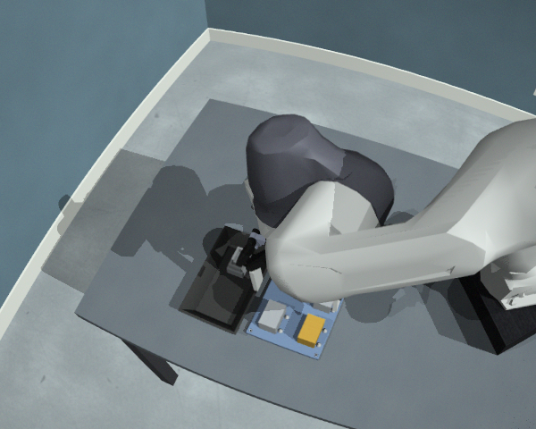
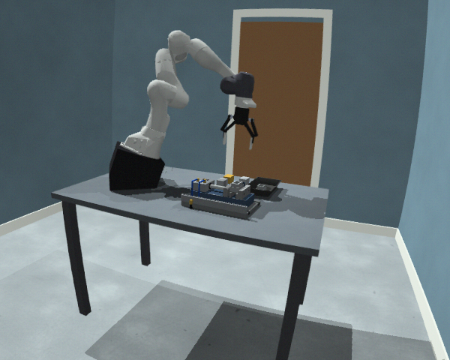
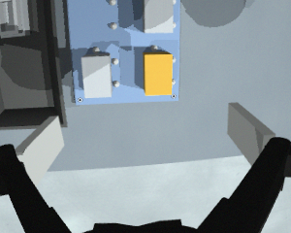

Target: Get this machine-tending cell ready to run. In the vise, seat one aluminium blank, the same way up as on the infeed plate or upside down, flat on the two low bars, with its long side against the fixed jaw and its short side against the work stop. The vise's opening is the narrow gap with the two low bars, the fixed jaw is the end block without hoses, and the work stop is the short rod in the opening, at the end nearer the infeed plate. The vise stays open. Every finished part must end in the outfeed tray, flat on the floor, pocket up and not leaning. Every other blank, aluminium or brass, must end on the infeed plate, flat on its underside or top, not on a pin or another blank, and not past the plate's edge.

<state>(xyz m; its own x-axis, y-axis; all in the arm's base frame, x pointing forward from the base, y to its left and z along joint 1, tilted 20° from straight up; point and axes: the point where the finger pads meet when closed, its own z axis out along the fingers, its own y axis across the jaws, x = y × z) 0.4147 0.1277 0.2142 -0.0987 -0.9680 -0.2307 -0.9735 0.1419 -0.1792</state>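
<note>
Now: the brass blank 4 cm behind my hand and 19 cm below it. From my hand the other things lie so: blue infeed plate (5 cm to the right, 21 cm below); vise hose block (9 cm behind, 34 cm to the right, 14 cm below); moving jaw (4 cm ahead, 36 cm to the right, 14 cm below).
</note>
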